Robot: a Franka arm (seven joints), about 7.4 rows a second.
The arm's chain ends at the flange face. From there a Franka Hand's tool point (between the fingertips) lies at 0.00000 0.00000 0.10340 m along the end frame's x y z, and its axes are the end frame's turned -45 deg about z.
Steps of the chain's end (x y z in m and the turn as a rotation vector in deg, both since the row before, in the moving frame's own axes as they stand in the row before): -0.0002, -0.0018, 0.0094, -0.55, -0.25, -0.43; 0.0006, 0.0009, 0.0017, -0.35, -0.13, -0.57; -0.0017, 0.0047, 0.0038, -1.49, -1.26, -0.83; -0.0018, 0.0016, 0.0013, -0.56, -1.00, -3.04; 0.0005, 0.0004, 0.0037, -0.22, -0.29, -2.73; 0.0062, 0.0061, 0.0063, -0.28, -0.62, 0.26; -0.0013, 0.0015, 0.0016, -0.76, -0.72, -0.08; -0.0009, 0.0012, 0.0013, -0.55, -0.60, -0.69
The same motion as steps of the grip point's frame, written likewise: 0.0001, -0.0010, 0.0094, -0.21, -0.57, -0.43; -0.0008, 0.0013, 0.0017, -0.16, -0.34, -0.57; -0.0080, 0.0024, 0.0037, -0.16, -1.94, -0.83; -0.0044, -0.0006, 0.0013, 0.31, -1.10, -3.04; -0.0006, 0.0006, 0.0037, 0.05, -0.36, -2.73; -0.0011, 0.0083, 0.0063, 0.24, -0.64, 0.26; -0.0039, 0.0002, 0.0016, -0.03, -1.05, -0.08; -0.0030, 0.0002, 0.0013, 0.04, -0.81, -0.69
